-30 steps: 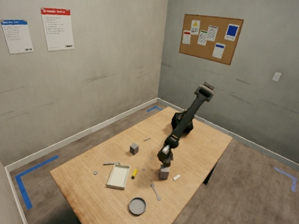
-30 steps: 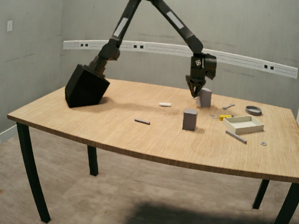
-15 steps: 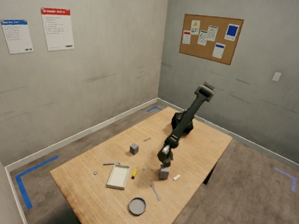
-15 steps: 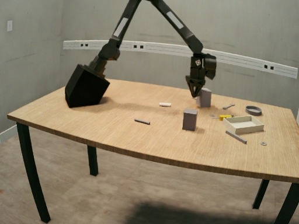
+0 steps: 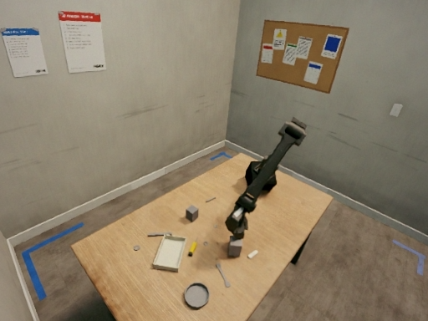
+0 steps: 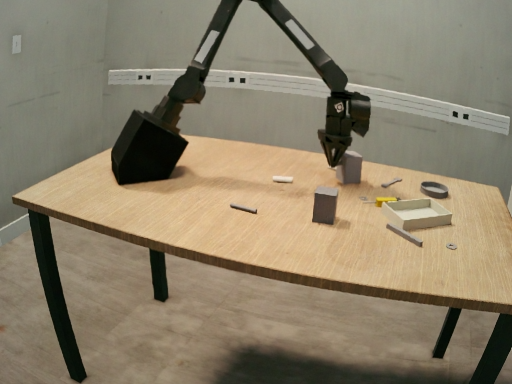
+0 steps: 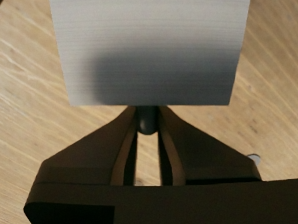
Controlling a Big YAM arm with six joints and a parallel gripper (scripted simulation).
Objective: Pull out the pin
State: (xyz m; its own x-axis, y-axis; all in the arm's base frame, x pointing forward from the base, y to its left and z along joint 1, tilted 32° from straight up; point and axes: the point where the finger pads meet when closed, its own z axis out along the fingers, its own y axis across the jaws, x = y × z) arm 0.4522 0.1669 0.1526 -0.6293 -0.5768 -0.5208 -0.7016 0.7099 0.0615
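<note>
Now: the short grey pin 3 cm to the left of my hand and 2 cm ahead of it. Round my hand: spanner 17 cm ahead, 11 cm to the left, 5 cm below; then white tray 30 cm ahead, 12 cm to the right, 4 cm below; then grey ring dish 32 cm ahead, 12 cm to the left, 4 cm below.
</note>
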